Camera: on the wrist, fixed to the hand. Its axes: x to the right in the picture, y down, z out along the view.
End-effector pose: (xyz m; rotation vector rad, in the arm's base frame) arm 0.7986 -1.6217 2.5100 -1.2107 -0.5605 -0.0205
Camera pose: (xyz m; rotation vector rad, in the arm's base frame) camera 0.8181 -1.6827 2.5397 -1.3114 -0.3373 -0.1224
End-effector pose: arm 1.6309 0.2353 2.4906 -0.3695 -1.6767 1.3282
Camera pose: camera 1.6812 0.2613 2.5328 -0.6113 -1.5714 1.2052
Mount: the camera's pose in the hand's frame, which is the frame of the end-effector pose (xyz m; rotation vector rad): 0.0124 -0.0426 -0.0549 -0.1062 0.2118 0.0661
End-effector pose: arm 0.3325 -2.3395 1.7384 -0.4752 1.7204 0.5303
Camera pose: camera 0.3111 -2.4065 1.7323 -0.5682 1.9221 0.6398
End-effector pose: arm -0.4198 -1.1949 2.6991 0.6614 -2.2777 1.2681
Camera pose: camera -0.3957 -1.1694 2.7604 0.3974 -2.1892 1.1771
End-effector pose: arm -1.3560 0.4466 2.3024 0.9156 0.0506 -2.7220
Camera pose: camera -1.3444 0.4911 2.2489 1.1483 0.2003 -2.5255
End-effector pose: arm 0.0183 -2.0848 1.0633 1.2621 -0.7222 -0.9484
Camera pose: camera 0.0639 -2.0726 1.0108 1.2164 -0.5375 -0.7756
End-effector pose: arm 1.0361 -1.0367 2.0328 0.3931 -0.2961 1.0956
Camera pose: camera 1.0820 -1.0192 1.9821 0.1717 -0.1795 1.1704
